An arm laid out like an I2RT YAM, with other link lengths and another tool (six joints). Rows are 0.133 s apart.
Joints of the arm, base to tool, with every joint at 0 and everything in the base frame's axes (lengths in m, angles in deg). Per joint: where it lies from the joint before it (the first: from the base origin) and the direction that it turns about. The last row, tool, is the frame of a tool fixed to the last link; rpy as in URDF.
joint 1: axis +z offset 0 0 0.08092
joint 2: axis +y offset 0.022 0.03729 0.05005
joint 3: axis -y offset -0.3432 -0.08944 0
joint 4: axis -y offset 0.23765 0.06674 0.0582
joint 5: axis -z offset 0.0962 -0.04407 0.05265
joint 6: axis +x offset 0.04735 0 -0.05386
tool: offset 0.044 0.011 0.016 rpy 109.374 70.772 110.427
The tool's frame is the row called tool.
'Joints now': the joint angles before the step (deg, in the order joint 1, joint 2, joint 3, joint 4, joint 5, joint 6). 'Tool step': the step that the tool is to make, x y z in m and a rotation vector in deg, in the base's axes. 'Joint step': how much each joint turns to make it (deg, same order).
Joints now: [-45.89, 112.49, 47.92, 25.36, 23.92, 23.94]
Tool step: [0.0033, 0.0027, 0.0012, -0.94, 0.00, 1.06]
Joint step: [0.49, -0.03, -0.60, 1.63, -0.04, -0.95]
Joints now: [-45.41, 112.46, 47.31, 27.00, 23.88, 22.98]
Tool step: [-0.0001, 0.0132, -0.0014, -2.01, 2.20, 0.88]
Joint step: [1.53, -0.73, -2.89, 2.93, 2.34, -2.16]
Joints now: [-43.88, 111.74, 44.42, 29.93, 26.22, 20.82]
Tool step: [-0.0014, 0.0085, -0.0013, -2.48, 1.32, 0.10]
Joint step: [1.05, -0.08, -2.68, 4.17, 2.38, -1.81]
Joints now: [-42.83, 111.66, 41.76, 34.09, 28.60, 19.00]
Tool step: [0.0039, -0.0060, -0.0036, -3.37, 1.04, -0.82]
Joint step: [0.17, 2.43, -0.19, 5.33, 2.62, -2.38]
